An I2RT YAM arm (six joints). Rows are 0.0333 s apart.
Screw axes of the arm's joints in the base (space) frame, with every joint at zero. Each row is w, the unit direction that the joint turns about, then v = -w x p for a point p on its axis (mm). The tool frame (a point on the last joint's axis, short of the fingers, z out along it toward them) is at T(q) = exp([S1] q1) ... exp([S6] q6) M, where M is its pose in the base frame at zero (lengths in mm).
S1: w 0 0 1 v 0 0 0
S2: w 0 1 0 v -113.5 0 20
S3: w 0 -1 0 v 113.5 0 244
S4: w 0 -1 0 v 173.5 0 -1
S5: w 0 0 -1 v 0 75 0
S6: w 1 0 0 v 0 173.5 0
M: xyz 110.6 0 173.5 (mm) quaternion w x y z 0.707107 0 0.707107 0
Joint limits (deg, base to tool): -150..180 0..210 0..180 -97..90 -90..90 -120..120
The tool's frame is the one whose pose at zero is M.
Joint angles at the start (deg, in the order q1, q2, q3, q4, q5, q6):
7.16, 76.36, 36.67, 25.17, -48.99, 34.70
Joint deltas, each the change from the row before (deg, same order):
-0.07, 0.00, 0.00, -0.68, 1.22, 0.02
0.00, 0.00, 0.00, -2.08, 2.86, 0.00
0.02, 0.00, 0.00, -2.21, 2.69, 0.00
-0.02, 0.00, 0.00, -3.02, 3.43, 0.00
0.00, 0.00, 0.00, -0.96, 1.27, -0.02
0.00, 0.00, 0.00, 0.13, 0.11, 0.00
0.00, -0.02, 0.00, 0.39, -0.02, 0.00
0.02, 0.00, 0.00, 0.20, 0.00, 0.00
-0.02, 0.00, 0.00, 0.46, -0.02, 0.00
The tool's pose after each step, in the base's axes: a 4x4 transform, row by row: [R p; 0 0 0 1], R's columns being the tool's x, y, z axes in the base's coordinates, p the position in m. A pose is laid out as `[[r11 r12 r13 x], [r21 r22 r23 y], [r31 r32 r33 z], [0 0 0 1]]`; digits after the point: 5 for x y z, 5 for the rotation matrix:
[[-0.66498 -0.50282 0.55224 0.27371], [0.30305 0.49415 0.81485 0.06061], [-0.68262 0.70921 -0.17622 0.23408], [0 0 0 1]]
[[-0.67310 -0.45382 0.58394 0.27409], [0.32277 0.53016 0.78407 0.05942], [-0.66540 0.71623 -0.21037 0.23029], [0 0 0 1]]
[[-0.68237 -0.40345 0.60959 0.27410], [0.33996 0.56310 0.75322 0.05830], [-0.64715 0.72121 -0.24709 0.22627], [0 0 0 1]]
[[-0.69418 -0.33474 0.63723 0.27371], [0.36103 0.60396 0.71055 0.05652], [-0.62272 0.72331 -0.29841 0.22081], [0 0 0 1]]
[[-0.69626 -0.31127 0.64679 0.27356], [0.36840 0.61838 0.69418 0.05587], [-0.61604 0.72160 -0.31588 0.21904], [0 0 0 1]]
[[-0.69416 -0.31187 0.64875 0.27370], [0.36933 0.61928 0.69289 0.05584], [-0.61785 0.72058 -0.31469 0.21924], [0 0 0 1]]
[[-0.68989 -0.31717 0.65074 0.27393], [0.36974 0.61844 0.69341 0.05587], [-0.62237 0.71898 -0.30938 0.21997], [0 0 0 1]]
[[-0.68786 -0.31988 0.65156 0.27405], [0.36977 0.61802 0.69377 0.05599], [-0.62460 0.71814 -0.30683 0.22030], [0 0 0 1]]
[[-0.68286 -0.32556 0.65400 0.27437], [0.37049 0.61722 0.69410 0.05594], [-0.62963 0.71627 -0.30086 0.22106], [0 0 0 1]]

